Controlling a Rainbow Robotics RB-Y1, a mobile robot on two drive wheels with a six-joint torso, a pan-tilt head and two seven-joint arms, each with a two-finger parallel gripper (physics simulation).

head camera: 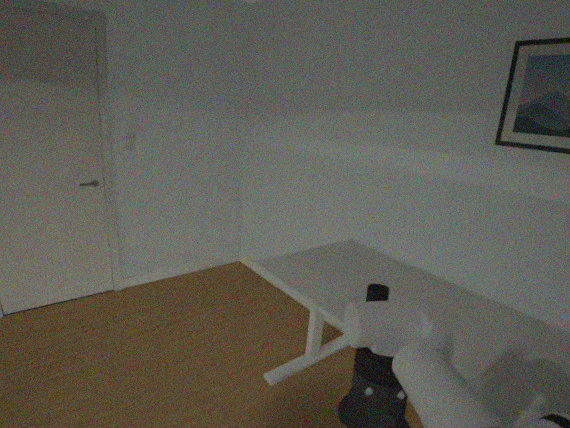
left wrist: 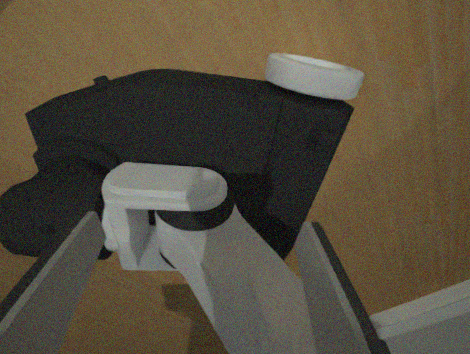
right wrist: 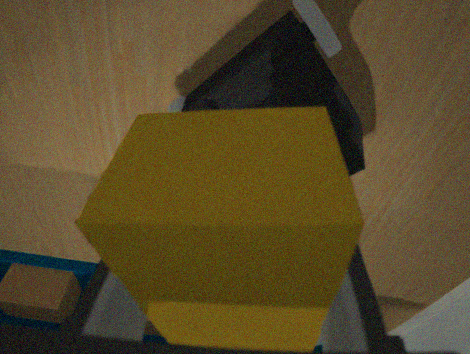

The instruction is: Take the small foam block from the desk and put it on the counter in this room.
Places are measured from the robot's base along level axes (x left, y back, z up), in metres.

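Where they show: left gripper, fingertip midpoint: (left wrist: 202, 229); right gripper, fingertip midpoint: (right wrist: 237, 205).
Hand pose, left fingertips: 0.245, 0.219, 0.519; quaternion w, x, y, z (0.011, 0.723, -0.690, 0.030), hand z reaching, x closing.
Note:
After its pixels a point has its place, as x, y, z.
The foam block, a yellow block (right wrist: 225, 200) @(-0.204, -0.285, 0.971), fills the middle of the right wrist view. My right gripper (right wrist: 231, 280) is shut on it, one finger at each side; its fingertips are partly hidden behind the block. My left gripper (left wrist: 202, 229) @(0.245, 0.219, 0.519) is open, with nothing between its fingers. A white desk-like table (head camera: 305, 270) @(-0.126, -1.407, 0.721) with a T-shaped leg stands along the wall in the head view, partly hidden behind my right arm. The right gripper's fingers and the block do not show in the head view. I cannot make out a separate counter.
A closed door (head camera: 50, 200) @(1.671, -1.963, 0.821) is at the left, and a framed picture (head camera: 506, 100) @(-0.940, -1.346, 1.639) hangs at the right. Wooden floor (head camera: 175, 350) @(0.642, -1.564, 0.000) lies left of the table. A cardboard box (right wrist: 37, 287) @(1.917, 0.159, 0.227) sits in a blue rack (right wrist: 50, 261) @(1.895, 0.154, 0.037). My dark base (left wrist: 175, 115) @(0.168, 0.276, 0.169) shows below my left arm.

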